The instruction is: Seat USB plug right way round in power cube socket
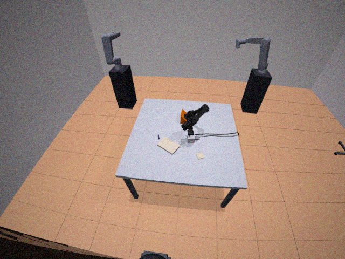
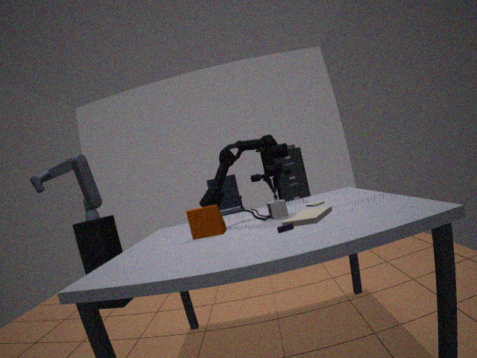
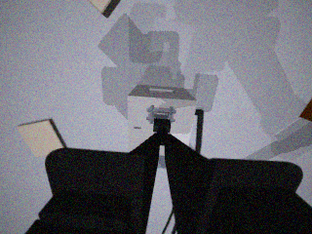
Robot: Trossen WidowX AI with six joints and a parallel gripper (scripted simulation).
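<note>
The dark USB plug is 2 cm below my gripper tip. Also, from my gripper tip: tan board (22 cm to the right, 12 cm ahead, 11 cm below); purple piece (36 cm to the right, 11 cm below, 1 cm ahead); tan pad (20 cm ahead, 14 cm to the left, 12 cm below).
</note>
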